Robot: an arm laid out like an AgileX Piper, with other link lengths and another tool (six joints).
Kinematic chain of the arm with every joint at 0, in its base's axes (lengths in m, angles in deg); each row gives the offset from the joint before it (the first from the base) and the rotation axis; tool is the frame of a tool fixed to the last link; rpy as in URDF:
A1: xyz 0 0 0.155 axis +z
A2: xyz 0 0 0 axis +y
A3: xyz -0.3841 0 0.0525 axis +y
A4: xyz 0.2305 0 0.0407 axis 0.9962 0 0.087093
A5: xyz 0 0 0 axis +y
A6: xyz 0.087 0 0.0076 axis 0.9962 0 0.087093
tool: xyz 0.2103 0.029 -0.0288 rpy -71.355 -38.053 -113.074
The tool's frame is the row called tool.
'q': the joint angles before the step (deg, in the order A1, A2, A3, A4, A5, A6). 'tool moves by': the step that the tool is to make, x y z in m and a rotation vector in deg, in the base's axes. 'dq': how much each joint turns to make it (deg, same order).
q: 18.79, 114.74, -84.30, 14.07, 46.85, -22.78
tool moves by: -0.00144, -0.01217, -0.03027, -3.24, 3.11, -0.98
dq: 0.00, 3.40, -0.03, -3.17, 0.21, 2.60
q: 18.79, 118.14, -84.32, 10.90, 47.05, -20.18
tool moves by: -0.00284, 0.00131, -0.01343, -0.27, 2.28, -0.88
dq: 0.00, 1.97, -0.57, 0.23, 0.72, 0.92
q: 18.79, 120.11, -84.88, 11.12, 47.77, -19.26
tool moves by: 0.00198, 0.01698, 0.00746, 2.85, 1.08, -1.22
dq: 0.03, 0.65, -2.41, 3.25, 1.91, 0.02
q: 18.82, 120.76, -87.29, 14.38, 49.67, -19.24
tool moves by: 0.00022, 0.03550, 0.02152, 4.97, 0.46, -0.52
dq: 1.18, -0.05, -3.52, 5.05, 2.44, 0.07
